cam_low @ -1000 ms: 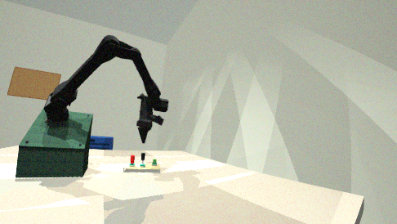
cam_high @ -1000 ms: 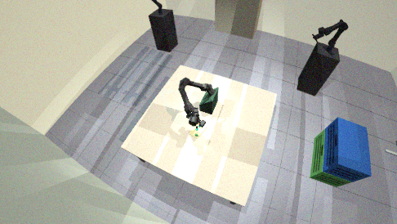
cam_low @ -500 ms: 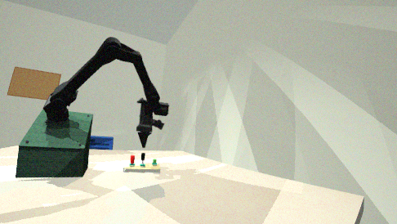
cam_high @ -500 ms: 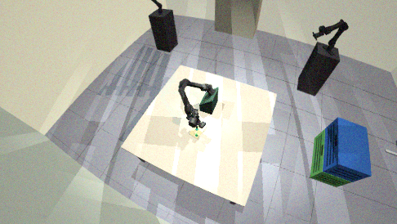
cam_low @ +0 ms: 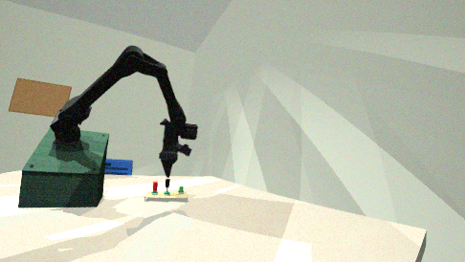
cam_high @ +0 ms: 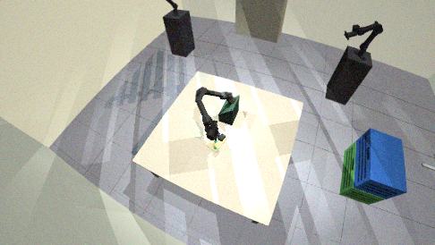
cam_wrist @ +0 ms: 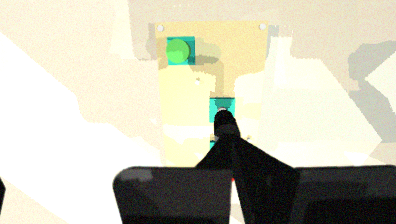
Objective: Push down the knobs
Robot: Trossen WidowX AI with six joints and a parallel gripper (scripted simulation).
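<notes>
The black knob is 20 mm below my gripper tip. Also, from my gripper tip: red knob: 40 mm below, 40 mm behind, 10 mm to the left.
</notes>
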